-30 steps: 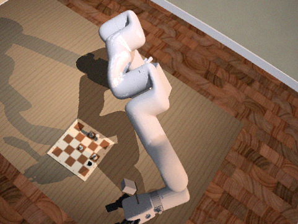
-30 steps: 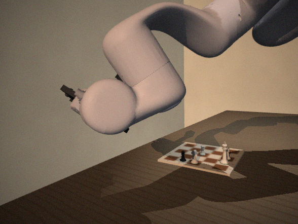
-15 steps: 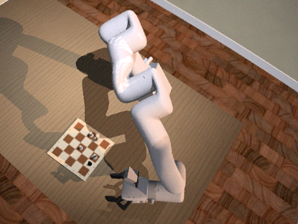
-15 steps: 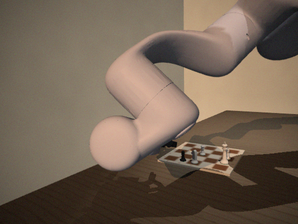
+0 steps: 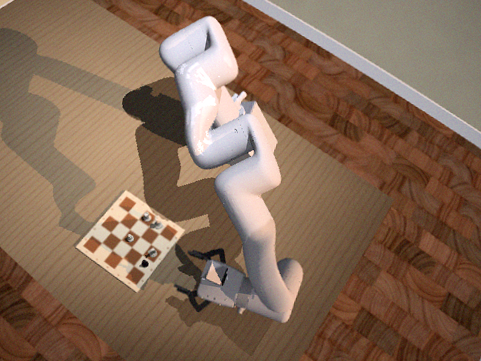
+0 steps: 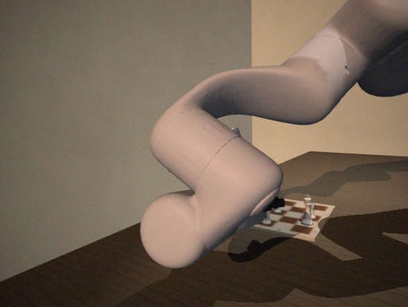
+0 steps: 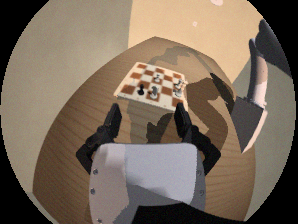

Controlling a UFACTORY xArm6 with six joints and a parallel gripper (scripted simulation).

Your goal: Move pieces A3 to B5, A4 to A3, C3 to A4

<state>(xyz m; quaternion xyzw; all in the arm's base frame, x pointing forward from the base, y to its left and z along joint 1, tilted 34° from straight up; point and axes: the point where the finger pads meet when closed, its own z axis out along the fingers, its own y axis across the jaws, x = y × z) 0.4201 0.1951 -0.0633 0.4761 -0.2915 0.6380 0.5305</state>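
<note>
The white rook is 20 cm to the right of my hand, 6 cm below it and 6 cm behind it. From my hand the other things lie so: white bishop: 11 cm to the right, 6 cm below, 1 cm ahead; then white king: 16 cm to the right, 7 cm behind, 5 cm below; then black pawn: 11 cm to the right, 6 cm below, 4 cm ahead.
</note>
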